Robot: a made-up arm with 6 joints.
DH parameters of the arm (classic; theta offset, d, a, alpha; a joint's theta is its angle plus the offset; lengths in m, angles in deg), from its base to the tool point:
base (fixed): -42.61 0 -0.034 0
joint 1: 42.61 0.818 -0.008 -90
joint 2: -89.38 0 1.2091 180
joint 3: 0.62 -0.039 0.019 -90
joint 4: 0 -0.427 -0.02 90
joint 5: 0 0.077 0.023 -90
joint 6: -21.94 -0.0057 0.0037 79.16
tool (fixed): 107.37 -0.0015 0 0
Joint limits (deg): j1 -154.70..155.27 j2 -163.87..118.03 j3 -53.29..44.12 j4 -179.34..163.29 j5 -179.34..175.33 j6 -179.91..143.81
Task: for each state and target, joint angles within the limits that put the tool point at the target. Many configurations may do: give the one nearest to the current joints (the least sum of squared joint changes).
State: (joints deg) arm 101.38 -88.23 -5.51 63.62 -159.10 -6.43
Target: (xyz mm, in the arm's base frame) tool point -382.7 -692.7 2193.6
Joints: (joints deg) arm 61.71 -40.06 42.11 76.61 -151.73 -6.97
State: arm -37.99 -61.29 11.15 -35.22 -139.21 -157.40
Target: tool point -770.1 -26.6 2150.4
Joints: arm 2.33 -42.61 44.12 -22.45 -132.83 -157.29
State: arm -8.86 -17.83 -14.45 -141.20 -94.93 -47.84
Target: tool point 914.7 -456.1 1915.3
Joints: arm -33.69 29.49 35.45 -150.53 -95.77 -47.13
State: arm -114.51 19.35 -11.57 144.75 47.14 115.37
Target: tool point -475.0 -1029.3 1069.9
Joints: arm -118.13 56.77 -23.58 146.00 46.32 115.38
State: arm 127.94 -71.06 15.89 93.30 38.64 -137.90
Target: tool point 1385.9 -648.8 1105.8
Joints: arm 155.27 -89.09 41.51 76.62 38.74 -138.08
